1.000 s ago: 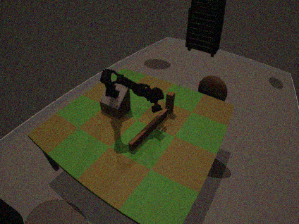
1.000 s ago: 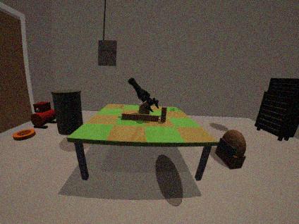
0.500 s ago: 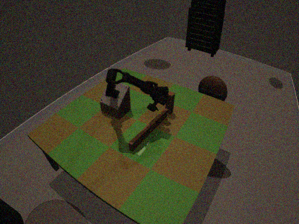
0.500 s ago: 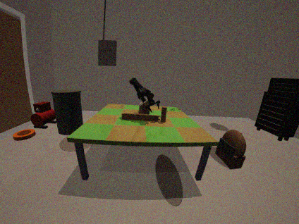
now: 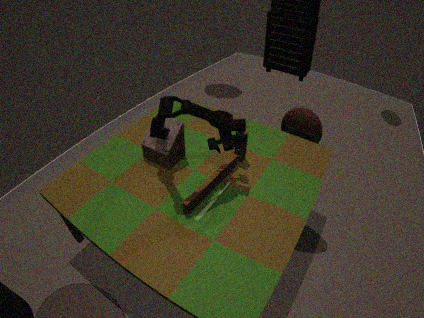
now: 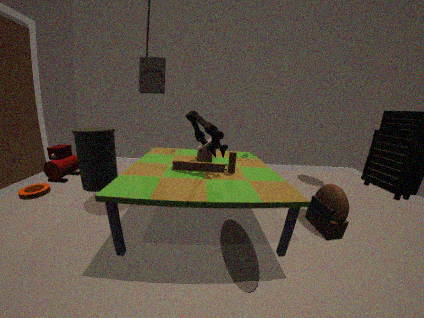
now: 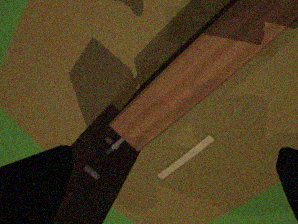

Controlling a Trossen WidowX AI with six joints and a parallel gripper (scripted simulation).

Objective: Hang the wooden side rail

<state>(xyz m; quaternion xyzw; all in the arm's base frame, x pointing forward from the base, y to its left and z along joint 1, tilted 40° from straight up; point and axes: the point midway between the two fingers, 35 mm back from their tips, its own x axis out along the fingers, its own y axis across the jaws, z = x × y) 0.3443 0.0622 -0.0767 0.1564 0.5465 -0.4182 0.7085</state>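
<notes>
The headboard post is 20 mm ahead of my gripper tip, 110 mm to the left of it and 30 mm below it.
</notes>
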